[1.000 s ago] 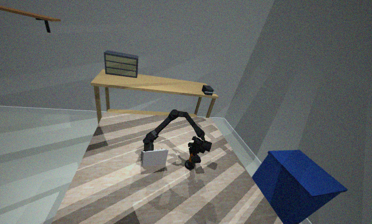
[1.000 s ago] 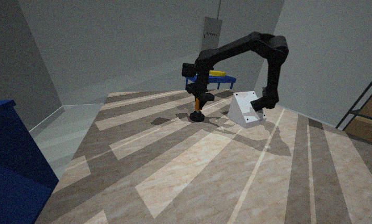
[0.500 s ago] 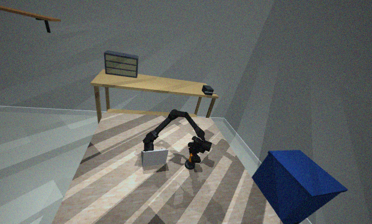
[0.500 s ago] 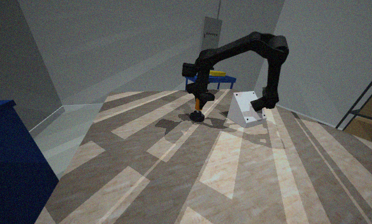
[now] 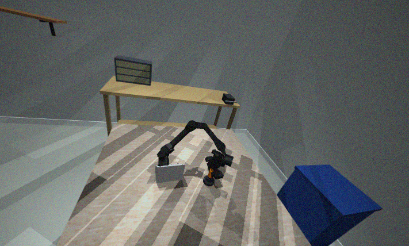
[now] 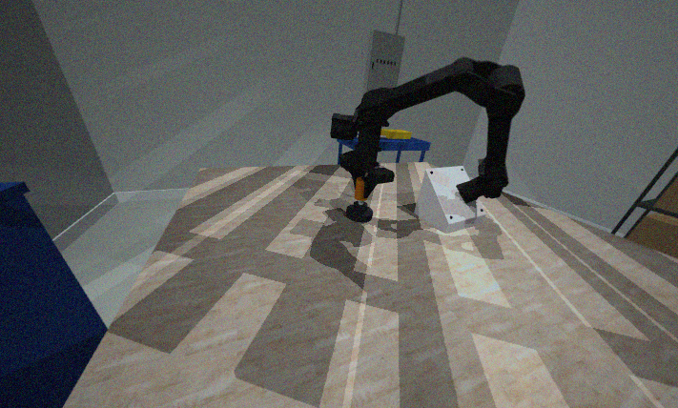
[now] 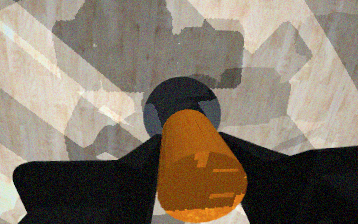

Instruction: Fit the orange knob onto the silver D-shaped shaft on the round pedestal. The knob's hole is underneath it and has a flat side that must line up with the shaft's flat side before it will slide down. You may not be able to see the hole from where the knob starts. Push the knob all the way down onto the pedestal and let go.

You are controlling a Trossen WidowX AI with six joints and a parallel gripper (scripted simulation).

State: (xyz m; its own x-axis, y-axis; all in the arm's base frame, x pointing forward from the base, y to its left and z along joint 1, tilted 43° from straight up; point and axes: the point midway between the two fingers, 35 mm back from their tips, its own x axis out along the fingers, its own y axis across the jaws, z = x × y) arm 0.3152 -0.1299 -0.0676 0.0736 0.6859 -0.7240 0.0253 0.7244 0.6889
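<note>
Now: the orange knob 3 cm above my gripper tip. The rest, counted from my gripper tip: pedestal: 4 cm below.
</note>
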